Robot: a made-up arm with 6 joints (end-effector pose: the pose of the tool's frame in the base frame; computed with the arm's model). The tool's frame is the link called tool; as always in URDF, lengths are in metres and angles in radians. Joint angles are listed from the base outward.
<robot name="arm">
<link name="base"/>
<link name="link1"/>
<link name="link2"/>
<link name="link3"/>
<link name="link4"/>
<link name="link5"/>
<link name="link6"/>
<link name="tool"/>
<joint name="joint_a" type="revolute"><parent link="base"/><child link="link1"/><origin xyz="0 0 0.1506"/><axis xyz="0 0 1"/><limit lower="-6.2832" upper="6.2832" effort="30" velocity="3"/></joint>
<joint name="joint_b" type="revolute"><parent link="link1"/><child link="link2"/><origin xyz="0 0.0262 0"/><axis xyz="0 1 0"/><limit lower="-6.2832" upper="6.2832" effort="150" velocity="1.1"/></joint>
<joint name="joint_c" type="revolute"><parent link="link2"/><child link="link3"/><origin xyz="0 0 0.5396"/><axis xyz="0 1 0"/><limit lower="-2.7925" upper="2.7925" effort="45" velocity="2"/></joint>
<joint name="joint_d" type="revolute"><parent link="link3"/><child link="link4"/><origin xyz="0 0 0.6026"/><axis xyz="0 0 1"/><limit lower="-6.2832" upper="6.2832" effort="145" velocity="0.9"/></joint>
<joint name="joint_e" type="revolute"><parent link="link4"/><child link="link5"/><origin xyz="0 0 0"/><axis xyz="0 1 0"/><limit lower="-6.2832" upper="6.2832" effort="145" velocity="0.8"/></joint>
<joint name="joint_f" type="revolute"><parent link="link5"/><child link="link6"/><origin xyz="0 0 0.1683"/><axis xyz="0 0 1"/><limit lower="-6.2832" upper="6.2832" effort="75" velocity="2.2"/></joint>
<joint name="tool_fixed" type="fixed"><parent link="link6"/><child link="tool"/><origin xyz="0 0 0"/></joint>
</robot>
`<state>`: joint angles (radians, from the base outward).
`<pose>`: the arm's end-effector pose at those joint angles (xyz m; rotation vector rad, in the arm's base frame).
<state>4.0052 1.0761 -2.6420 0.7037 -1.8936 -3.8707</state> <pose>-0.0099 0.1070 0.2878 1.9930 -1.7265 -0.9350</pose>
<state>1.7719 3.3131 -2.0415 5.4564 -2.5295 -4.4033</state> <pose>-0.1619 0.3067 -0.1815 1.0778 1.3649 -1.8035</pose>
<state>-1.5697 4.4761 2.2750 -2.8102 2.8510 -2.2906</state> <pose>0.0101 0.3663 0.4388 -2.0840 -1.2432 -0.3704</pose>
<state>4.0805 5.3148 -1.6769 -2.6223 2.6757 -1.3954</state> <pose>0.3466 0.4926 0.0274 0.8933 -0.3723 -0.9605</pose>
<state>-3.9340 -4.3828 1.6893 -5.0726 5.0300 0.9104</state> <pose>-0.1070 0.2843 -0.6389 -0.5451 2.0576 0.8741</pose>
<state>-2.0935 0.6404 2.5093 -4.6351 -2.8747 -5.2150</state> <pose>-0.1731 -0.2643 0.1431 0.2536 -0.2632 -2.6536</pose>
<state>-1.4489 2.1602 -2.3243 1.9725 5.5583 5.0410</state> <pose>-0.0306 -0.3791 0.5766 0.4255 -0.5391 -0.6362</pose>
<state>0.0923 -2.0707 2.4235 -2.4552 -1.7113 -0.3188</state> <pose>-0.1640 0.1172 0.3908 -2.0851 -1.0366 -1.4204</pose>
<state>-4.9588 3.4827 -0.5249 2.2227 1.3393 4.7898</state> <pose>-0.1433 0.0715 -0.9702 0.7368 -1.9686 -1.7903</pose>
